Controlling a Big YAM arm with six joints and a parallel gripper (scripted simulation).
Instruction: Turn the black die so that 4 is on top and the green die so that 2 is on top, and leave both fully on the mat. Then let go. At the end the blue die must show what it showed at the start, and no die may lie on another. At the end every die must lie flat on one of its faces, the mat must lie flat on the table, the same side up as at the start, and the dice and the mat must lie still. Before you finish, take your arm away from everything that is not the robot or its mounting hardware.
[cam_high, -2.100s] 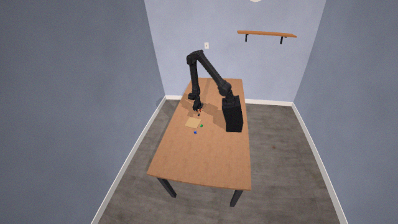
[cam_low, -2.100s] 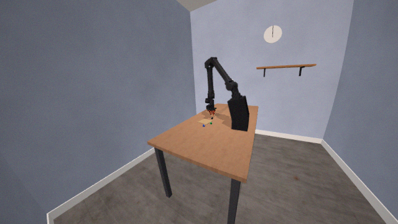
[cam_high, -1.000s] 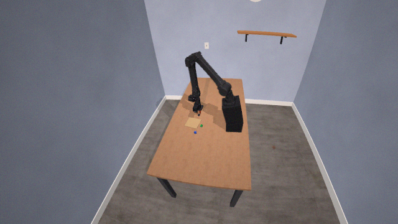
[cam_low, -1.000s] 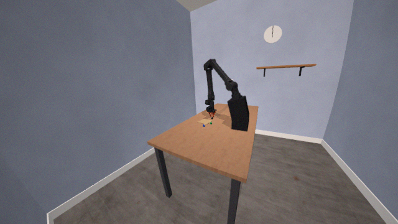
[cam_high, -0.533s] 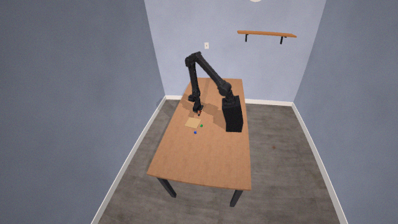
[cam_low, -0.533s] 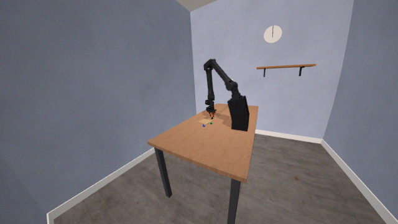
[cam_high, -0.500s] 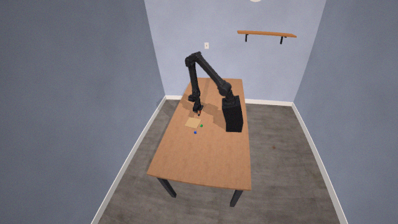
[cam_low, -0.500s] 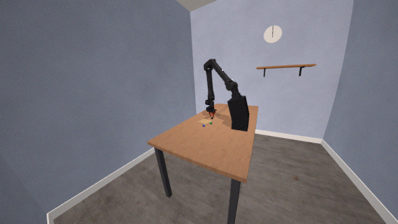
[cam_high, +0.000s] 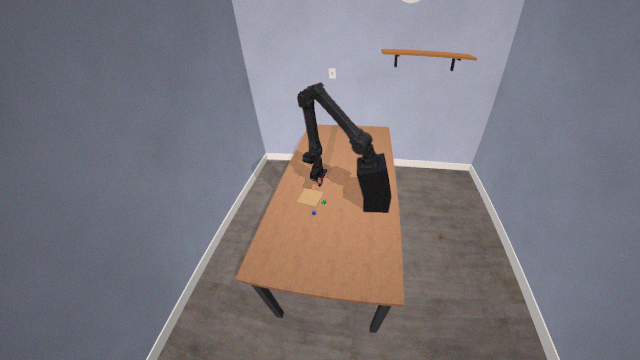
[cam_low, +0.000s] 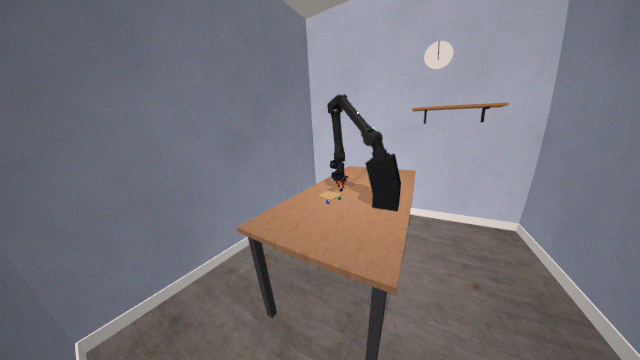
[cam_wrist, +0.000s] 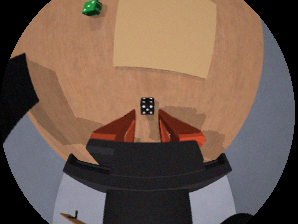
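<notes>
My gripper is now 3 cm above the black die. Round my hand: green die 15 cm to the left, 9 cm behind, 3 cm below; blue die 25 cm to the left, 6 cm behind, 3 cm below; tan mat 13 cm to the left, 3 cm below, 2 cm ahead.
</notes>
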